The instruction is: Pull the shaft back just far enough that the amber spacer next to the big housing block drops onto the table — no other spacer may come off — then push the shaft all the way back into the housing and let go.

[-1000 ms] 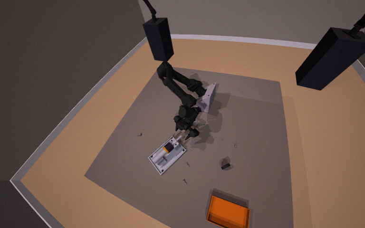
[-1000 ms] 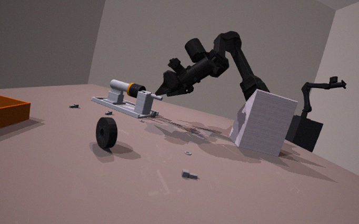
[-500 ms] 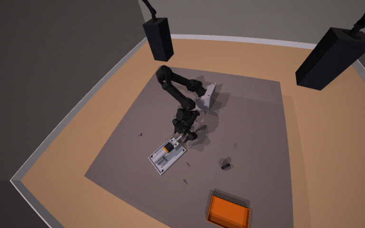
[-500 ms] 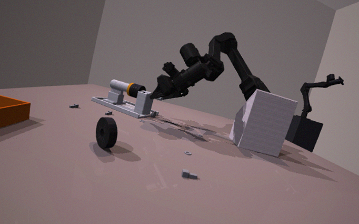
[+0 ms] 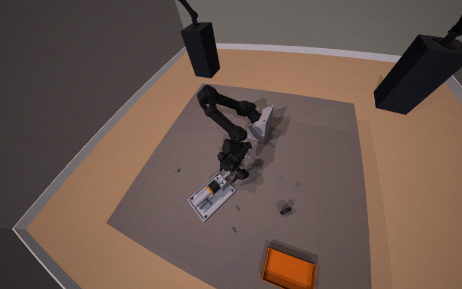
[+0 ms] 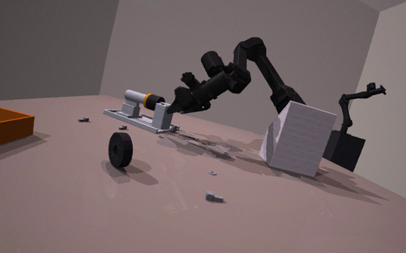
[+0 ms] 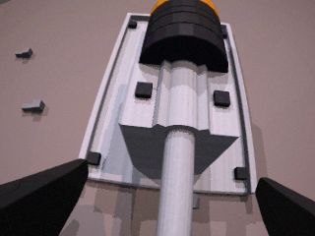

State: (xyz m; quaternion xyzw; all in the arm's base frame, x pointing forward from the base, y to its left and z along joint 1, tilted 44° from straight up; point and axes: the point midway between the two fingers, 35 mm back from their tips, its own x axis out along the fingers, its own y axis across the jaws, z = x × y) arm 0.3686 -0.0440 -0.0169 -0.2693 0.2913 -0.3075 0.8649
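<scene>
Right now my gripper tip is 70 mm short of the thin grey shaft, 30 mm to the left of it and 10 mm below it. The rest, counted from my gripper tip: orange tray: 410 mm to the left, 260 mm ahead, 60 mm below; amber spacer: 100 mm ahead, 40 mm to the right, 10 mm above.
</scene>
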